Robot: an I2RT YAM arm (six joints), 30 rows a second.
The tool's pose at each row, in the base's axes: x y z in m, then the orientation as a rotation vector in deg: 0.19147, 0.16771, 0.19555, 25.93, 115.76, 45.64; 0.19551, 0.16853, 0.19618, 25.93, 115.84, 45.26; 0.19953, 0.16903, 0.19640, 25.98, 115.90, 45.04; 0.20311, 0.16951, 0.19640, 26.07, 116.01, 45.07; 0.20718, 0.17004, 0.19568, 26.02, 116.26, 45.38; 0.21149, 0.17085, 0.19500, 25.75, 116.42, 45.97; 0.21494, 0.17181, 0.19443, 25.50, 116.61, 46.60
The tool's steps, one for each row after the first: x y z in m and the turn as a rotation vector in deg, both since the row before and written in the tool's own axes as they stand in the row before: -0.00207, 0.00108, 0.00346, 0.26, -0.06, -0.16; -0.00200, 0.00057, 0.00349, 0.18, -0.03, -0.06; -0.00164, 0.00041, 0.00319, 0.06, 0.10, 0.08; -0.00144, -0.00003, 0.00391, -0.12, 0.34, 0.12; -0.00145, 0.00020, 0.00419, -0.40, 0.39, 0.08; -0.00099, 0.00035, 0.00347, -0.41, 0.43, 0.11
